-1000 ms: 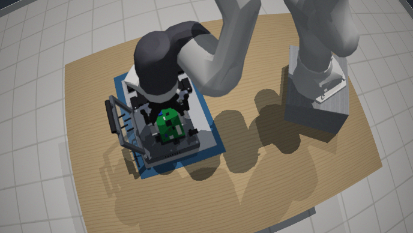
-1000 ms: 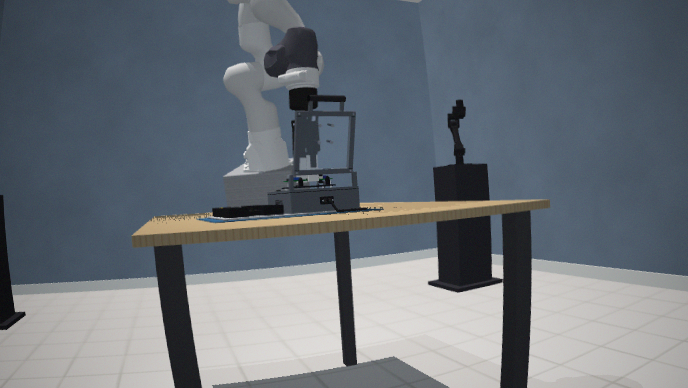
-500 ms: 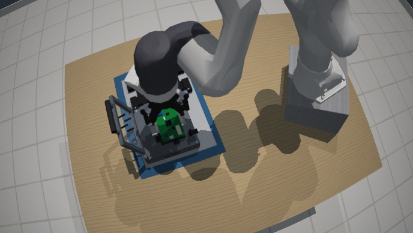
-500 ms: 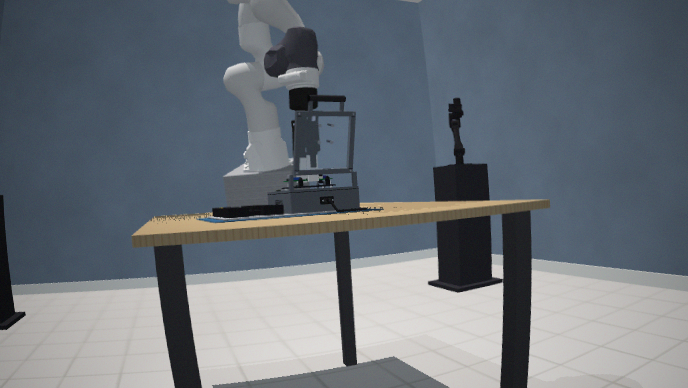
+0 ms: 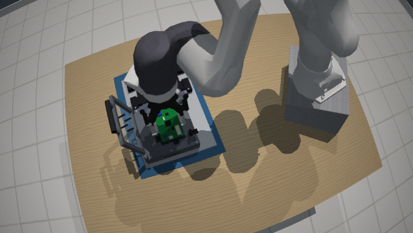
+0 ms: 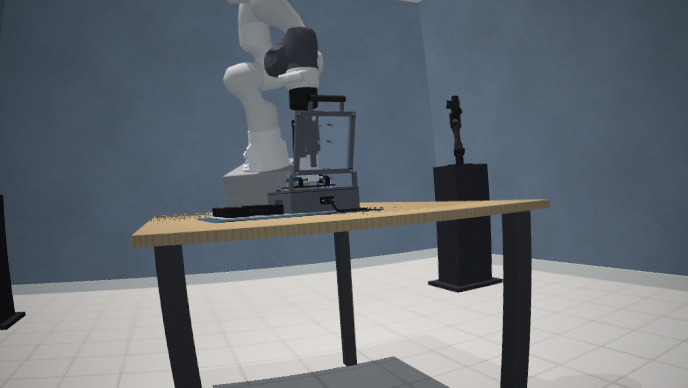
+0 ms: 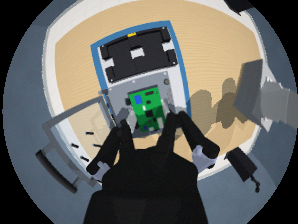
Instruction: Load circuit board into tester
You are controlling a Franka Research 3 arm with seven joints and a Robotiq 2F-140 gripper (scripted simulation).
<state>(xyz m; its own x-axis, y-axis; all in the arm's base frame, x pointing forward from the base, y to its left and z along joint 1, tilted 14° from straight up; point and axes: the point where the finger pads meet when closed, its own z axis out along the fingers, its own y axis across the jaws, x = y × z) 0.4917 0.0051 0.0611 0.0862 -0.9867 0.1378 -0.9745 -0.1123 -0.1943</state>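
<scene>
My gripper is now 2 cm above the green circuit board. Round my hand: black post: 6 cm behind, 5 cm to the left, 2 cm below; then see-through lid: 13 cm ahead, 8 cm above, 1 cm to the left.
</scene>
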